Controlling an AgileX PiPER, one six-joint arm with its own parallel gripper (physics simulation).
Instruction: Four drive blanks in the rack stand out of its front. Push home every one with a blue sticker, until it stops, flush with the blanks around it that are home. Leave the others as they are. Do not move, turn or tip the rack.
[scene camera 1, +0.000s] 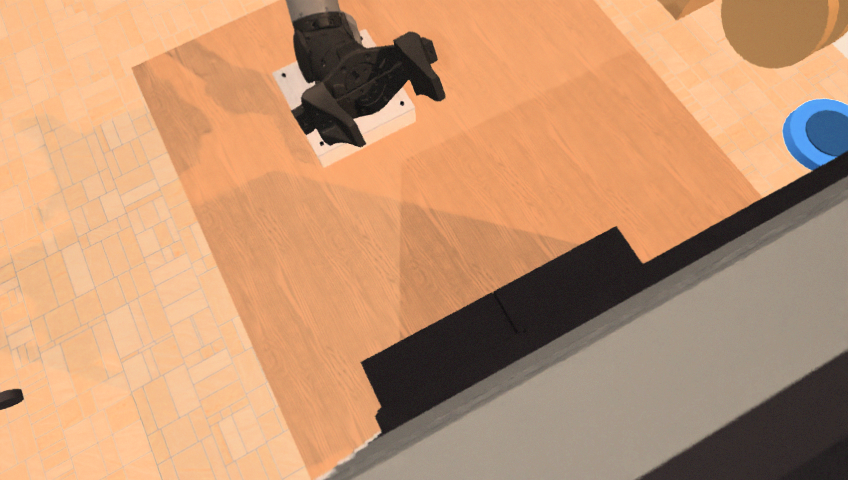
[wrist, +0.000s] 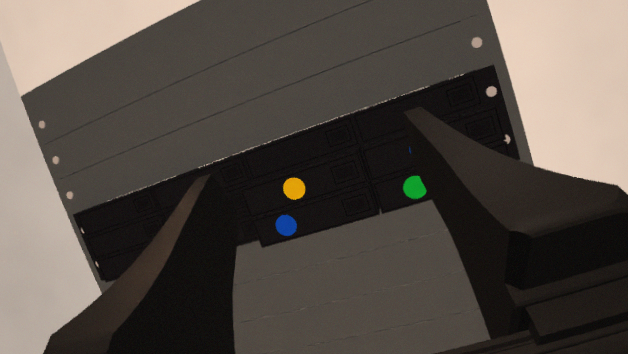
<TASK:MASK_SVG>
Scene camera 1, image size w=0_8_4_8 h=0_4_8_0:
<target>gripper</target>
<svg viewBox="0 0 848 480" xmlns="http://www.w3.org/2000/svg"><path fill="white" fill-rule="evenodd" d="M433 42L425 37L421 38L418 33L411 31L394 39L394 45L365 48L353 39L333 46L323 59L321 68L323 80L302 93L302 104L293 109L291 113L305 135L310 134L316 128L322 140L329 146L336 143L348 143L361 148L367 143L353 118L369 116L382 110L408 80L410 80L416 96L425 95L436 102L446 98L440 77L431 67L431 64L438 61Z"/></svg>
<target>rack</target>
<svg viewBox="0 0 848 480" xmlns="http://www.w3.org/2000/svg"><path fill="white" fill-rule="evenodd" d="M848 151L644 264L640 261L618 227L615 226L500 287L493 293L485 295L363 360L360 363L381 405L381 408L377 410L378 414L374 415L381 431L366 440L363 445L354 449L354 452L338 461L338 464L331 470L314 480L848 480Z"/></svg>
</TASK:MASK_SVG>
